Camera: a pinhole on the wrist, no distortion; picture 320 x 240 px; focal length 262.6 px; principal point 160.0 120.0 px. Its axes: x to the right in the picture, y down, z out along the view. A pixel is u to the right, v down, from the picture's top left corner.
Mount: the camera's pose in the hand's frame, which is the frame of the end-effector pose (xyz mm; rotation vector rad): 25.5 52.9 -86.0 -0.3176 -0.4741 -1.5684
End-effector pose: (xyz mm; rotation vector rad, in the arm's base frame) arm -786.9 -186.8 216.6 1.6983 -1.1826 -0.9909
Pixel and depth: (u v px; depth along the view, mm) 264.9 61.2 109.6
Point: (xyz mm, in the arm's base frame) -836.3 -196.4 270.9
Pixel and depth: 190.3 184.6 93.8
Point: -807.6 -245.0 291.5
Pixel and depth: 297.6 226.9 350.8
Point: -1070.1 -380.8 139.9
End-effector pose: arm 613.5 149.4 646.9 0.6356 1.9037 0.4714
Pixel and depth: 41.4 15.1 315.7
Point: 823.8 339.3 881.9
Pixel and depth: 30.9 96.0 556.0
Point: 995.2 563.6 910.8
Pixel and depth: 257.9 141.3 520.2
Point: 1065.4 279.1 533.5
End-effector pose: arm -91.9 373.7 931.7 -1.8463 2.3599 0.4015
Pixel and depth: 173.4 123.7 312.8
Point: -289.2 468.2 770.2
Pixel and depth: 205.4 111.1 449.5
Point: -302.3 544.4 640.2
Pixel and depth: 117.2 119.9 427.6
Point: -416.9 522.3 734.0
